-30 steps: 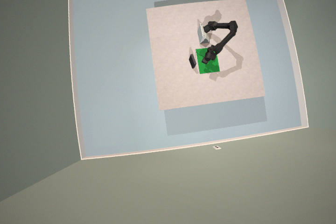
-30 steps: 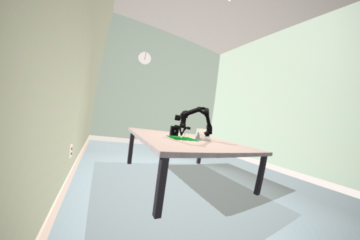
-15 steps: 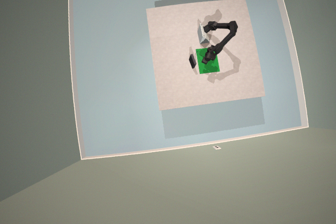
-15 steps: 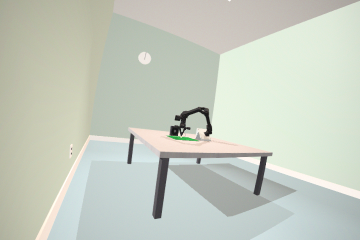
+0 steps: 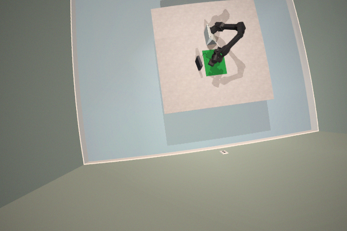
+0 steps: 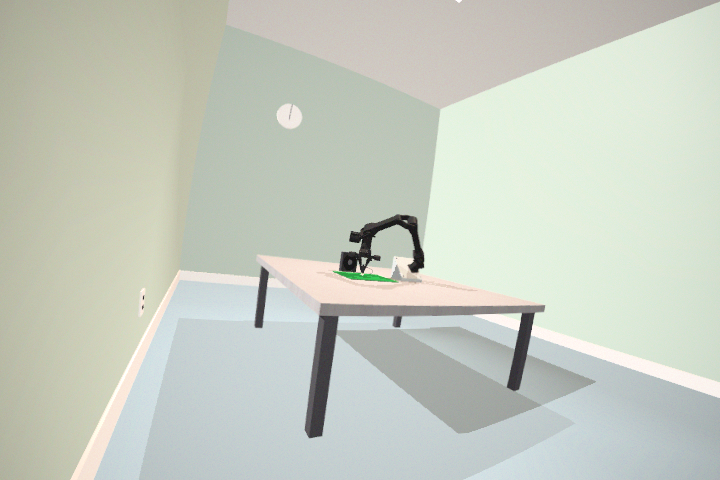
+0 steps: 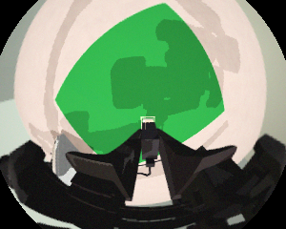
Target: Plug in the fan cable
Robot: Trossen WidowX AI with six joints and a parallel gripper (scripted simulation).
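The dark plug lies 10 mm to the right of my gripper tip and 10 mm above it. Round my gripper tip: black fan 150 mm to the right, 30 mm above; then green board 10 mm ahead, 40 mm to the left, 40 mm below; then pale fan header 10 mm behind, 10 mm to the right, 30 mm below.
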